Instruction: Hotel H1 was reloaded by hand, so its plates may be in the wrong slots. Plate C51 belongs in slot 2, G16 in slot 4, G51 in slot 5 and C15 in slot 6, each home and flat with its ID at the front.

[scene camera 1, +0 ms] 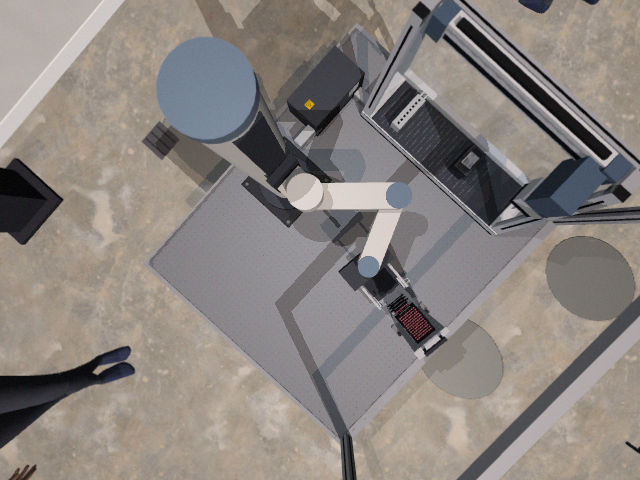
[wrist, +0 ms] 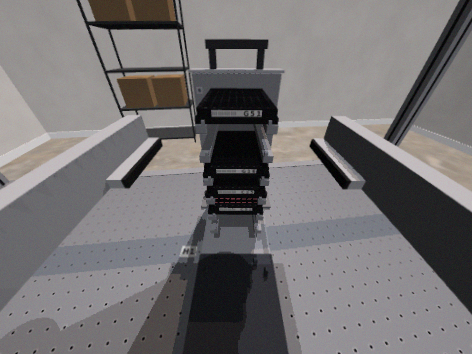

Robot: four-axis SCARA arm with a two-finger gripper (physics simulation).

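Hotel H1 stands near the table's edge. In the wrist view, plate G51 lies flat in the top slot, ID at the front. The slot below it is empty. Under that come plate G16, its small ID blurred, then C15, then C51 with red wells, all flat. The lowest brackets hold no plate. The scene view shows the top plate from above with red wells. My gripper is open and empty, in front of the hotel, fingers apart on either side.
A dark box with a yellow sign stands beside the arm's column. A framed machine with a dark ribbed deck stands at the upper right. A rack with cardboard boxes is behind the hotel.
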